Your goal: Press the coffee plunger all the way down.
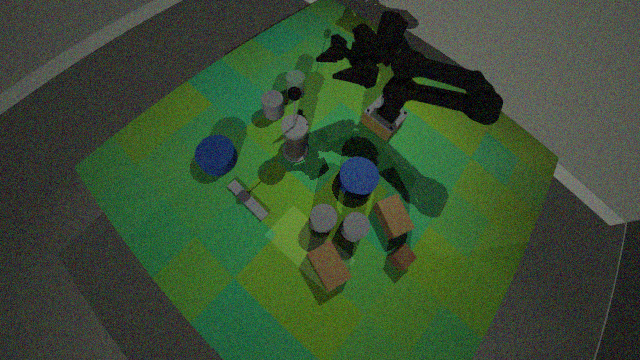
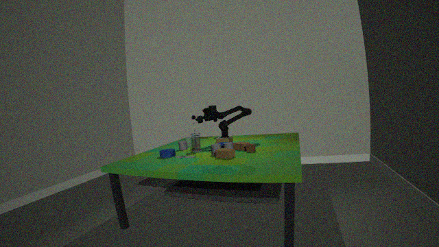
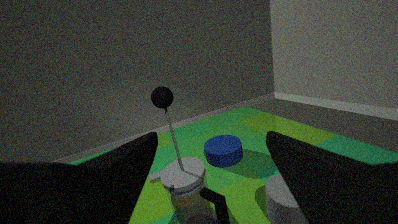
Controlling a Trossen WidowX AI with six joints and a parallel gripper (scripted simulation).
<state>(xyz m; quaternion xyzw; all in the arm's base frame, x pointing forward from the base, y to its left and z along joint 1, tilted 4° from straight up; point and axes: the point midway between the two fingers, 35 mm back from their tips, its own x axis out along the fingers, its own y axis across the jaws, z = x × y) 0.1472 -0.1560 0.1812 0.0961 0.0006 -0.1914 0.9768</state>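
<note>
Right now the coffee press is 11 cm ahead of my gripper tip, 1 cm to the left of it and 12 cm below it. The rest, counted from my gripper tip: flat grey bar: 34 cm ahead, 2 cm to the left, 25 cm below.
</note>
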